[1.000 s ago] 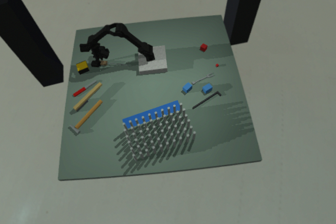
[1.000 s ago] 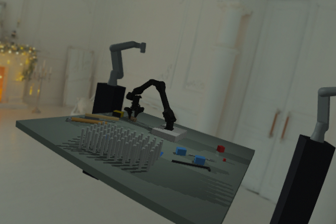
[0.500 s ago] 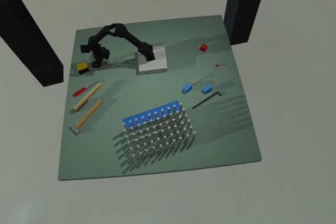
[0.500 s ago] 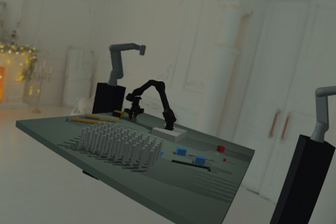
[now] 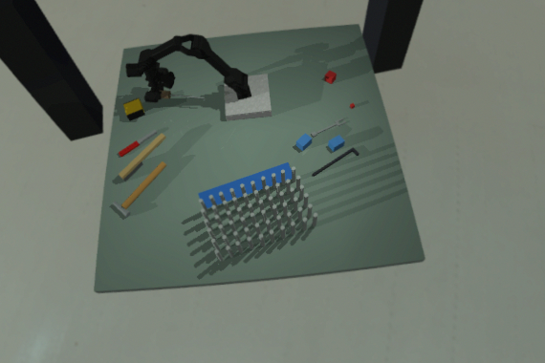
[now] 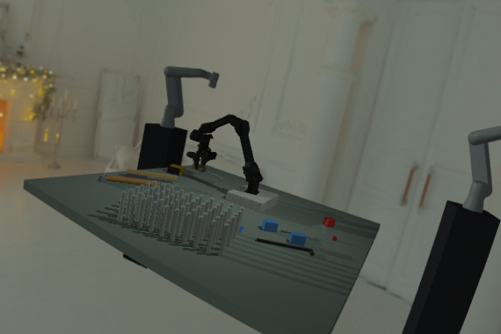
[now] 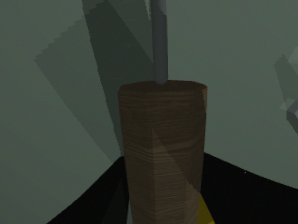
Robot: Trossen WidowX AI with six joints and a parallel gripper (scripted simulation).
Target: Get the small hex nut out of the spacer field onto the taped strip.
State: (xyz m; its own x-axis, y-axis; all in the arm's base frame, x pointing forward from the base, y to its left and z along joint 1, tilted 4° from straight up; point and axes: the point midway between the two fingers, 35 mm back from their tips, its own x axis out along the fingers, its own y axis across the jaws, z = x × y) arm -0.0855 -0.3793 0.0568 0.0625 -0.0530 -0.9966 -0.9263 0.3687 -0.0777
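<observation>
Now: the yellow block 15 cm to the right of my gripper tip and 4 cm below it. The rest, counted from my gripper tip: red-handled screwdriver (19 cm ahead, 14 cm to the right, 6 cm below); blue taped strip (53 cm ahead, 30 cm to the left, 6 cm below); hex nut (68 cm ahead, 39 cm to the left, 6 cm below).
</observation>
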